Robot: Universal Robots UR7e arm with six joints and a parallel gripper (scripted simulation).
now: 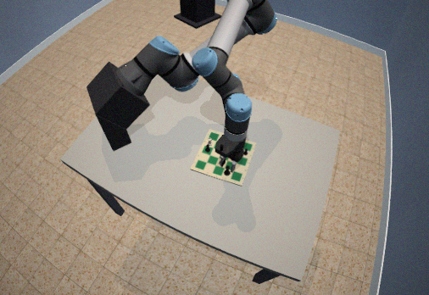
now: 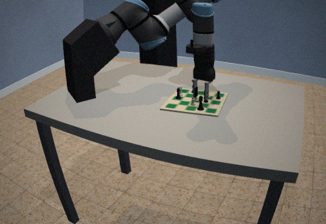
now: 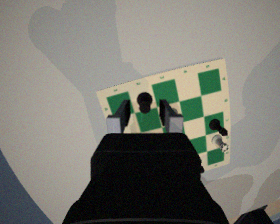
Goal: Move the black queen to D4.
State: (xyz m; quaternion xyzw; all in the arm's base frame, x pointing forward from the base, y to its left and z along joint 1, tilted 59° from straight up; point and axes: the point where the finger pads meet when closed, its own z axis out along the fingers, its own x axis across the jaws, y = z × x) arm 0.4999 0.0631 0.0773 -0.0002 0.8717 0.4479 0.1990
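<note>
My hand is 4 cm above the black queen. From my hand the other things lie so: green-and-cream chessboard (6 cm behind, 5 cm to the left, 7 cm below).
</note>
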